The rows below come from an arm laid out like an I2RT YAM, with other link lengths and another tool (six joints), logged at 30 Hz.
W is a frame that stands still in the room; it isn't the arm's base.
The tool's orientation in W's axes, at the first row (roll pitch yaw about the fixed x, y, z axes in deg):
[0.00, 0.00, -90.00]
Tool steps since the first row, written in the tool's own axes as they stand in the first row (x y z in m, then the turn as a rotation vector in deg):
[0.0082, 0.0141, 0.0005, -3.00, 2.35, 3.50]
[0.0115, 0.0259, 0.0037, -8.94, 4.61, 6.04]
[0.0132, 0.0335, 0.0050, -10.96, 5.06, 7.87]
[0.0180, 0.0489, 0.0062, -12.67, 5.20, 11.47]
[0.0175, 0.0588, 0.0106, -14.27, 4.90, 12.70]
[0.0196, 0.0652, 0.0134, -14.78, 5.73, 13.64]
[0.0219, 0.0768, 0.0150, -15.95, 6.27, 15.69]
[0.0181, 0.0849, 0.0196, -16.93, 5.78, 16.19]
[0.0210, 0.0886, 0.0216, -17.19, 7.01, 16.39]
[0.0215, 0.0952, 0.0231, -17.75, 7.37, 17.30]
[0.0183, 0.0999, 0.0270, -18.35, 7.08, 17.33]
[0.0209, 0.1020, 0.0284, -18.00, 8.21, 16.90]
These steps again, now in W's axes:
[0.0141, -0.0082, 0.0005, 2.35, 3.00, 3.50]
[0.0259, -0.0115, 0.0037, 4.61, 8.94, 6.04]
[0.0335, -0.0132, 0.0050, 5.06, 10.96, 7.87]
[0.0489, -0.0180, 0.0062, 5.20, 12.67, 11.47]
[0.0588, -0.0175, 0.0106, 4.90, 14.27, 12.70]
[0.0652, -0.0196, 0.0134, 5.73, 14.78, 13.64]
[0.0768, -0.0219, 0.0150, 6.27, 15.95, 15.69]
[0.0849, -0.0181, 0.0196, 5.78, 16.93, 16.19]
[0.0886, -0.0210, 0.0216, 7.01, 17.19, 16.39]
[0.0952, -0.0215, 0.0231, 7.37, 17.75, 17.30]
[0.0999, -0.0183, 0.0270, 7.08, 18.35, 17.33]
[0.1020, -0.0209, 0.0284, 8.21, 18.00, 16.90]

